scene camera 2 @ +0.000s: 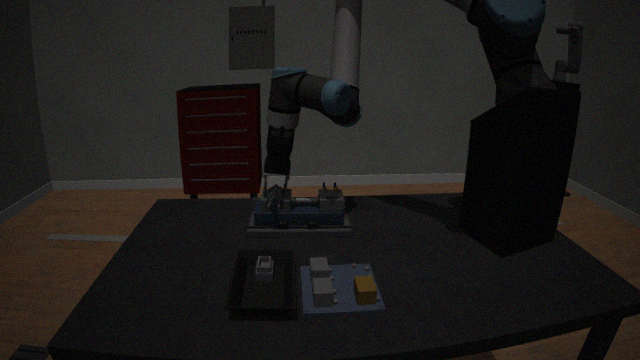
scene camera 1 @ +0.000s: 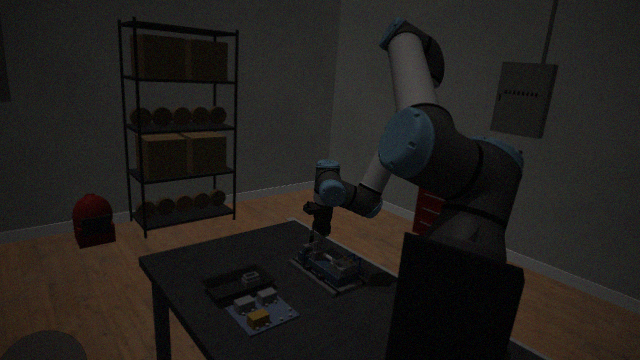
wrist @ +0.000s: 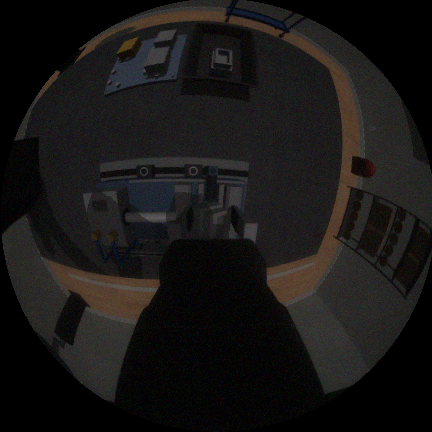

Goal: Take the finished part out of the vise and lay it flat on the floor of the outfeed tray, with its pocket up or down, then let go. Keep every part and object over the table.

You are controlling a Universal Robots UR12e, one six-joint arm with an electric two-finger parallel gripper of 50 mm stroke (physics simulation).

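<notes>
The vise [scene camera 1: 327, 267] [scene camera 2: 300, 216] [wrist: 145, 192] stands at the back of the table, with a blue body and grey jaws. In the wrist view, a grey block that looks like the finished part [wrist: 204, 216] sits between the jaws; its outline and pocket side are hard to tell in the dim light. My gripper [scene camera 1: 312, 240] [scene camera 2: 276, 187] [wrist: 211, 213] is open and points down over that jaw end, one finger on each side of the grey shapes, holding nothing. The dark outfeed tray [scene camera 2: 235, 285] [wrist: 254, 60] lies nearer the table's front.
A light part with a pocket facing up [scene camera 1: 250, 277] [scene camera 2: 264, 267] [wrist: 221, 59] lies in the tray. Beside the tray is a blue plate [scene camera 2: 345, 300] [wrist: 114, 84] with two grey blocks and a yellow block [scene camera 1: 258, 318] [scene camera 2: 365, 289] [wrist: 128, 49]. A tall dark box [scene camera 1: 450, 300] [scene camera 2: 515, 175] stands on the table.
</notes>
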